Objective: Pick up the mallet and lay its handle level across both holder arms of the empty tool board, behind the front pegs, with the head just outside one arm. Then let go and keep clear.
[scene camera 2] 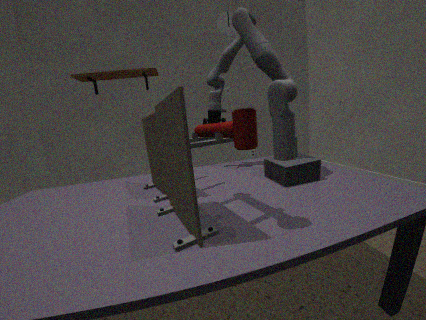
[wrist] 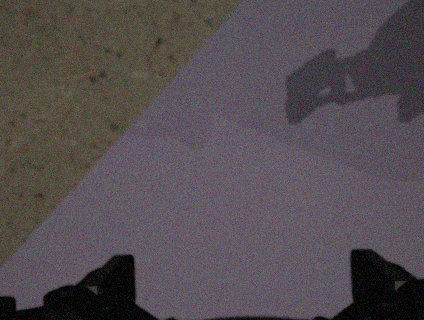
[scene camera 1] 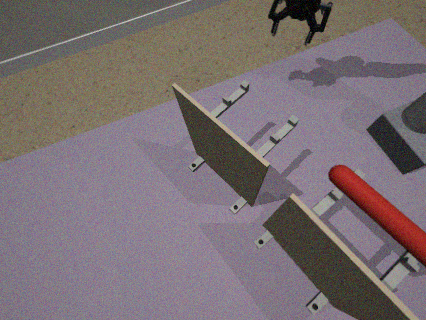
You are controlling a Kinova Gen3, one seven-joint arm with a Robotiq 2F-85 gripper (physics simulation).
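Where they show: gripper, fingertip midpoint: [wrist: 241, 275] [scene camera 1: 289, 39]; arm's base, link origin: [scene camera 2: 284, 157] [scene camera 1: 420, 118].
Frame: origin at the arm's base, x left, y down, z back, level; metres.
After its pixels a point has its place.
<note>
The red mallet [scene camera 1: 382, 212] @(x 0.133, y -0.175, z -0.374 m) [scene camera 2: 245, 129] @(x 0.298, y -0.158, z -0.343 m) lies with its handle across the two arms of the nearer board [scene camera 1: 327, 255] @(x 0.147, y -0.181, z -0.496 m) [scene camera 2: 175, 160] @(x 0.200, y -0.099, z -0.485 m). Its head shows in scene camera 2 and is out of frame in scene camera 1. The empty tool board [scene camera 1: 220, 147] @(x -0.118, y -0.146, z -0.553 m) stands upright beyond it. Its two holder arms [scene camera 1: 229, 101] @(x -0.220, y -0.140, z -0.478 m) [scene camera 1: 276, 137] @(x -0.084, y -0.142, z -0.435 m) are bare, each with an upturned front peg. My gripper [scene camera 1: 291, 37] @(x -0.348, y -0.109, z -0.220 m) [scene camera 2: 214, 119] [wrist: 241, 275] @(x -0.348, y -0.109, z -0.220 m) is open and empty, in the air off to the far side of the boards, apart from mallet and boards. In scene camera 2 its fingertips are partly hidden behind the mallet handle.
The robot's base block [scene camera 1: 395, 142] @(x 0.022, y 0.033, z -0.077 m) [scene camera 2: 292, 171] @(x 0.109, y 0.028, z -0.054 m) stands on the purple table [scene camera 1: 125, 225] @(x -0.131, y 0.090, z -0.879 m) [scene camera 2: 90, 260] @(x 0.240, y 0.090, z -0.709 m) [wrist: 240, 200] @(x -0.343, y 0.090, z -0.247 m). The arm's shadow falls near the far table edge. A brown wall shelf [scene camera 2: 115, 75] hangs at the back left. The table edge and speckled floor [wrist: 75, 90] show below the gripper.
</note>
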